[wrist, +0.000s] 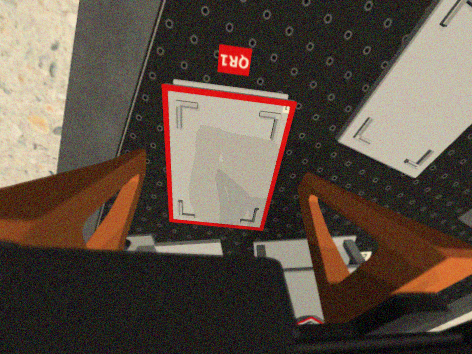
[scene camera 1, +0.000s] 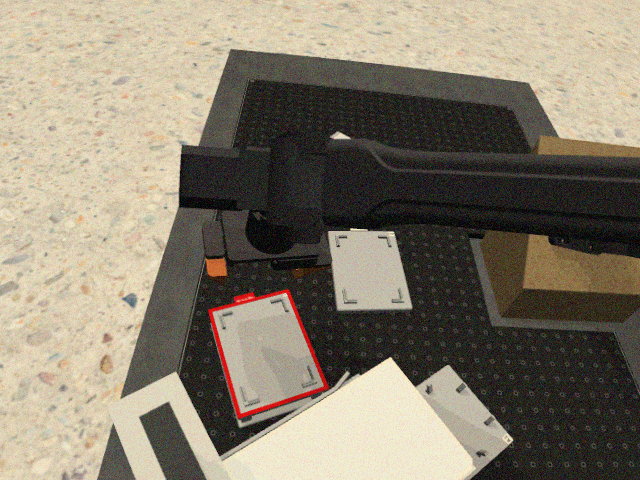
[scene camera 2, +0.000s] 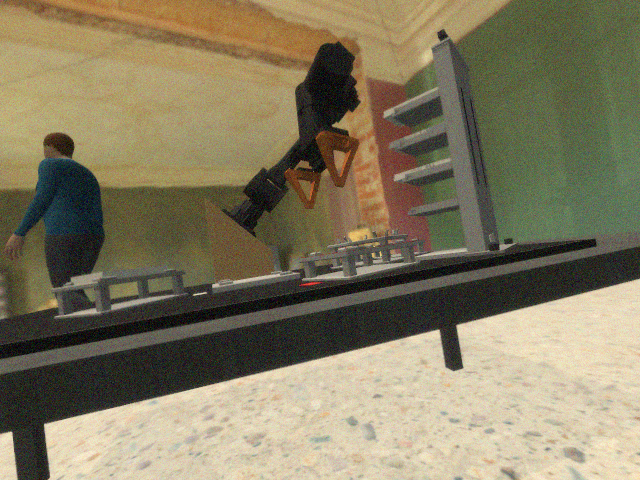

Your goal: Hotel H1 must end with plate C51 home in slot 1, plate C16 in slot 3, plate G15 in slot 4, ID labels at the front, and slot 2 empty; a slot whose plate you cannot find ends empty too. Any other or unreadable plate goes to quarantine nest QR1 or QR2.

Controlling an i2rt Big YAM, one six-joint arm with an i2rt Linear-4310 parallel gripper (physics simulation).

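Places are measured from the arm's base along level axes (x right, y ahead, z up), in metres.
Where they show: gripper, between the fingertips: (wrist: 230, 170) (scene camera 1: 258, 277) (scene camera 2: 323, 198); arm's base, origin of its link: (scene camera 2: 236, 226).
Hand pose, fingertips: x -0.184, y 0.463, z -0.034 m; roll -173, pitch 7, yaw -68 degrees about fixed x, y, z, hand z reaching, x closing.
Observation:
Things, the pixels of their top centre, and the offset from my fingertips. "spot": a spot on its surface instead.
- red-edged nest QR1, centre of its top: (wrist: 222, 174) (scene camera 1: 265, 345) (scene camera 2: 357, 246) dx -0.050, dy -0.020, dz -0.084 m
- white platform, centre of its top: (wrist: 440, 97) (scene camera 1: 368, 265) (scene camera 2: 253, 275) dx +0.135, dy -0.158, dz -0.112 m
- cream panel, centre of its top: (scene camera 1: 352, 464) (scene camera 2: 418, 104) dx -0.260, dy -0.107, dz +0.201 m
- pinned platform, centre of its top: (scene camera 1: 438, 432) (wrist: 314, 306) (scene camera 2: 366, 233) dx -0.146, dy -0.243, dz -0.054 m
- raised platform, a spot on its surface: (scene camera 2: 139, 273) spot: dx +0.322, dy -0.091, dz -0.075 m
My gripper (wrist: 230, 170) (scene camera 2: 324, 195) is open and empty, with orange fingers. It hangs high above the table, and its fingertips frame the red-edged nest QR1 (wrist: 230, 160) (scene camera 1: 268, 351) in the wrist view. QR1 is a raised grey platform with corner brackets and shadows across it; no separate plate can be made out on it. A tiny mark at its corner is unreadable. The hotel (scene camera 2: 460, 149) is a grey tower at the right with four shelves; I cannot tell whether plates lie on them. No plate ID is readable. QR2 cannot be identified.
A white platform (scene camera 1: 369, 268) (wrist: 410, 85) with corner brackets lies beside QR1. A cream panel (scene camera 1: 356, 423) and a pinned platform (scene camera 1: 449, 392) are at the front. A raised platform (scene camera 2: 139, 273) stands at the left. A tan block (scene camera 1: 573, 268) stands beside the arm. A person (scene camera 2: 72, 196) is behind.

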